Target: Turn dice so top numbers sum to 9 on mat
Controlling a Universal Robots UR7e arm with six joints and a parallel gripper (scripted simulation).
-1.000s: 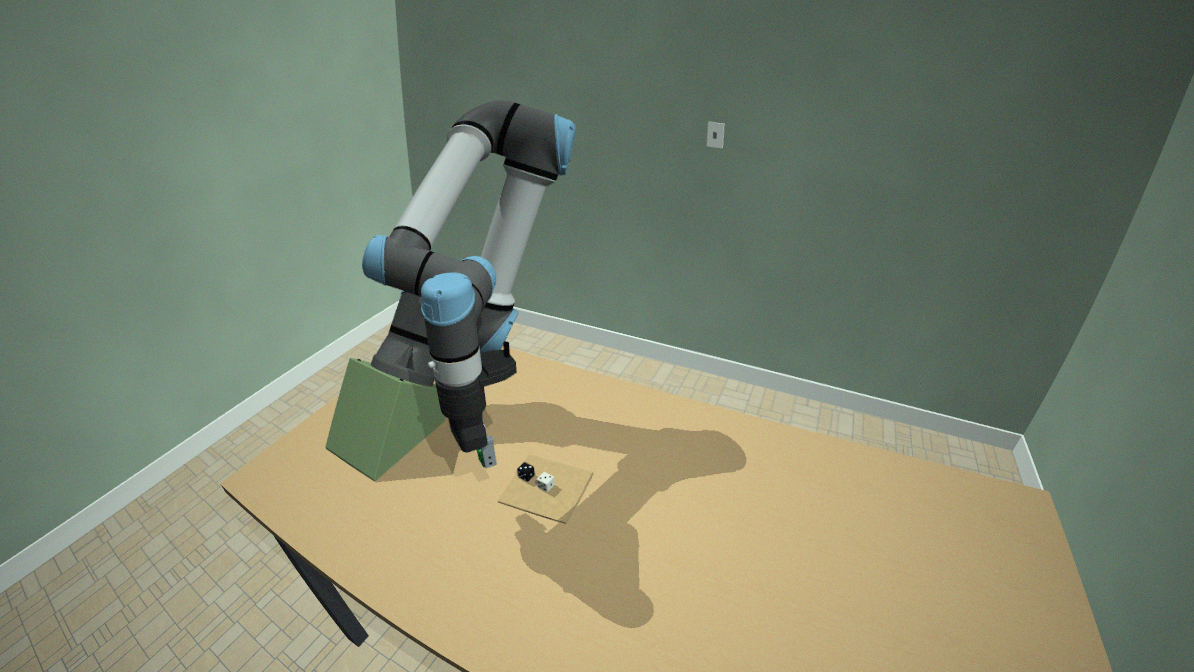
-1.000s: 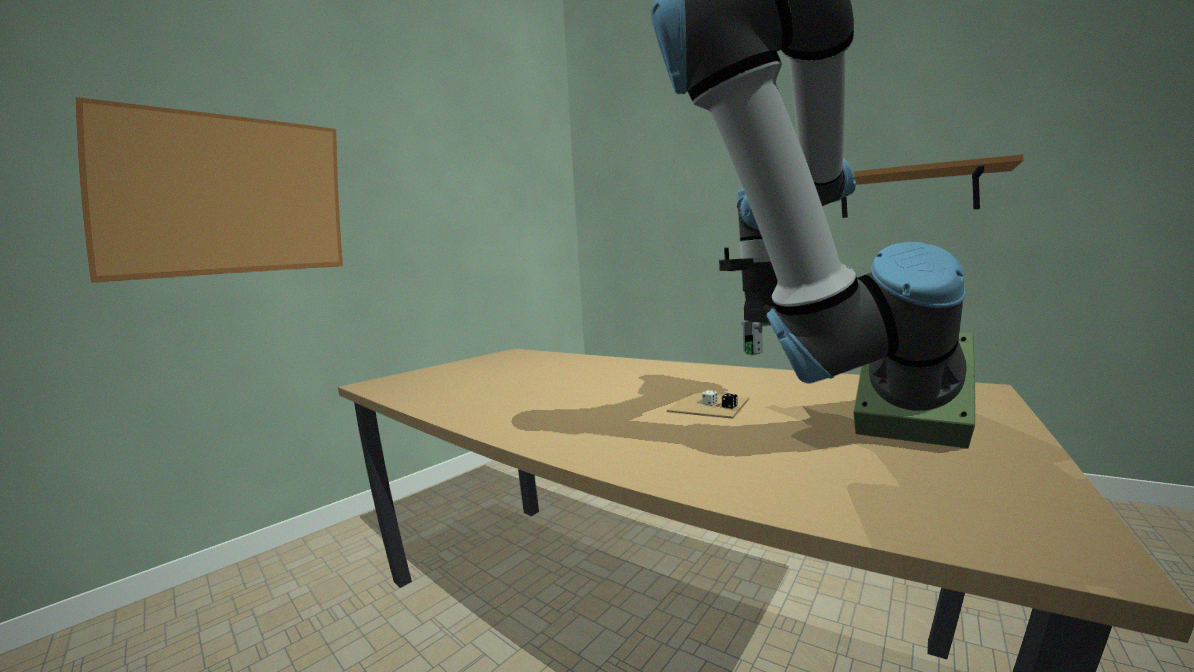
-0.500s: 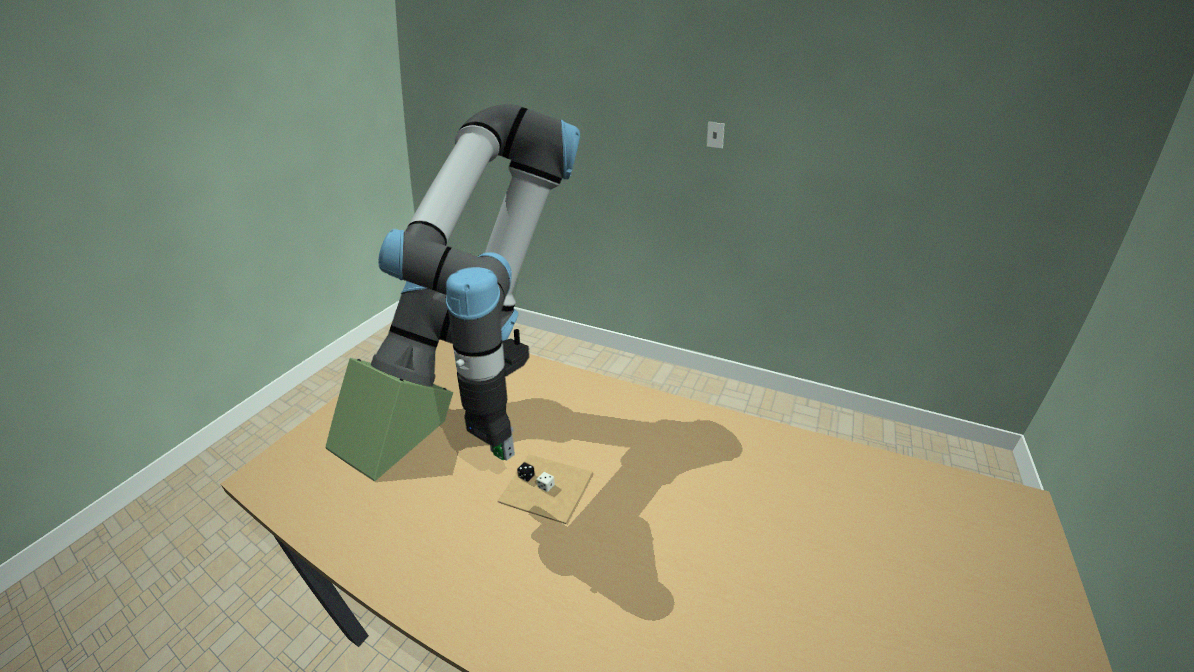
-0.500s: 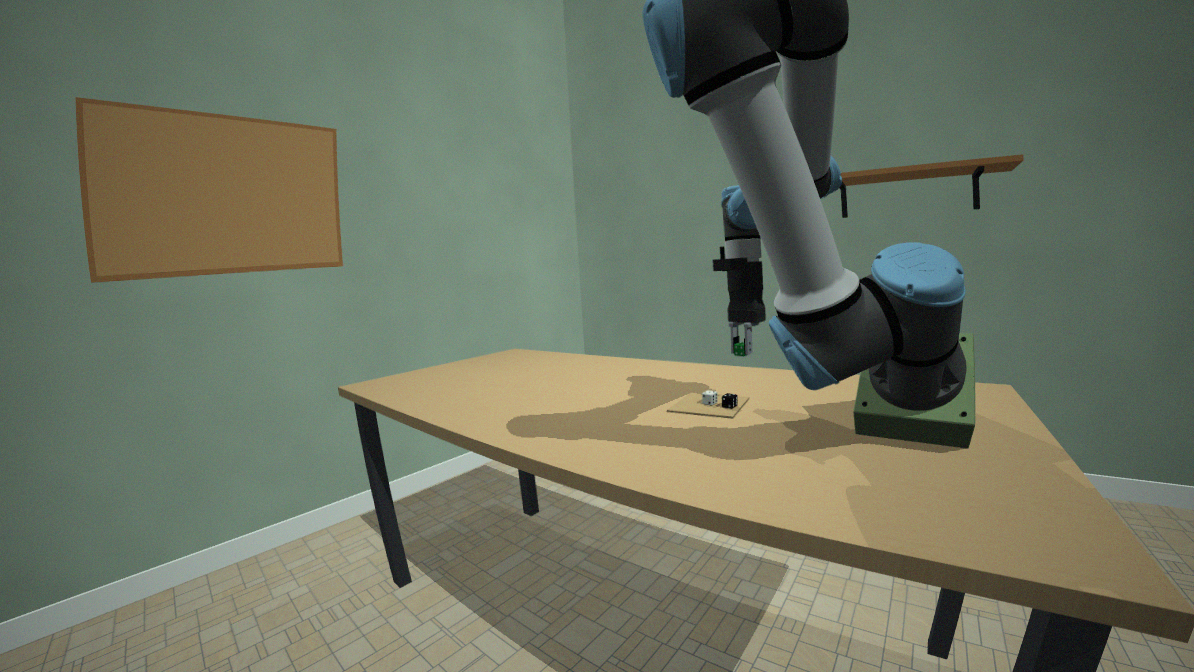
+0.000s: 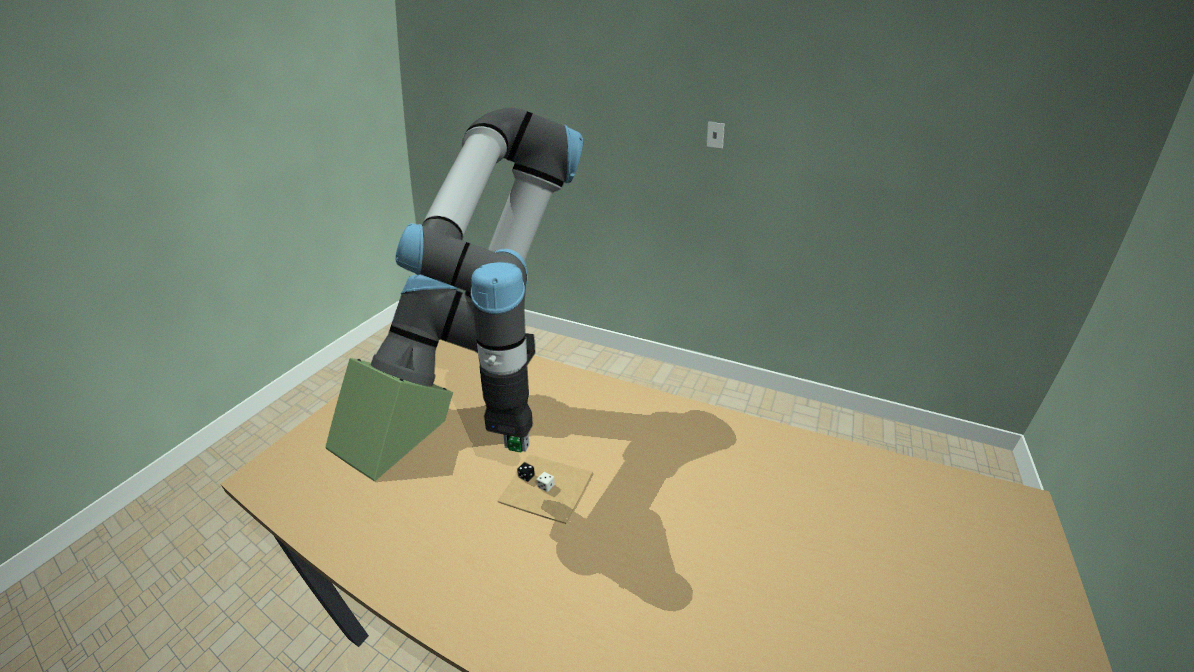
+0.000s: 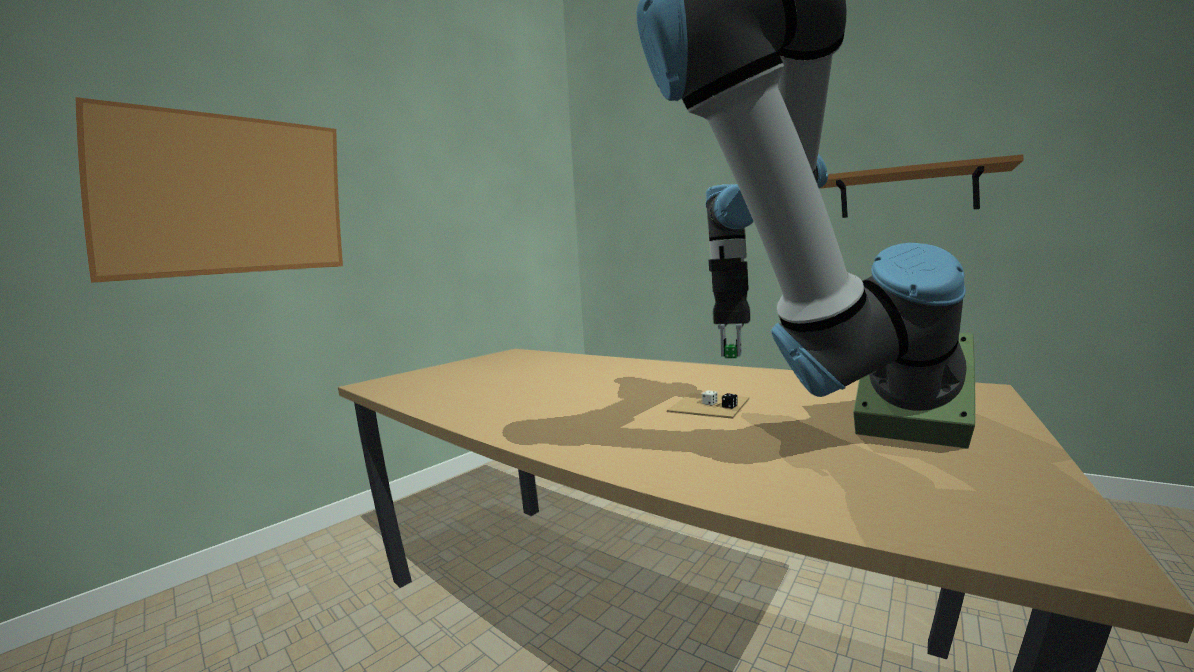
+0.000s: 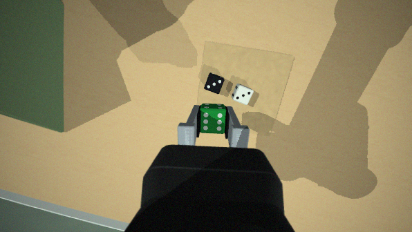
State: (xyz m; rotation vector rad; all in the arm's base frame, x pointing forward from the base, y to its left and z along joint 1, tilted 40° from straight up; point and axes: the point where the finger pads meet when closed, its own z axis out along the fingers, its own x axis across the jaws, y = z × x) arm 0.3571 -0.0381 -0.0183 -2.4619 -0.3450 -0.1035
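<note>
The black die lies 1 cm behind my hand, 2 cm to the left of it and 11 cm below it. The rest, counted from my hand: white die: 4 cm ahead, 2 cm to the left, 11 cm below; green die: 1 cm below; tan mat: 4 cm ahead, 2 cm to the left, 12 cm below.
</note>
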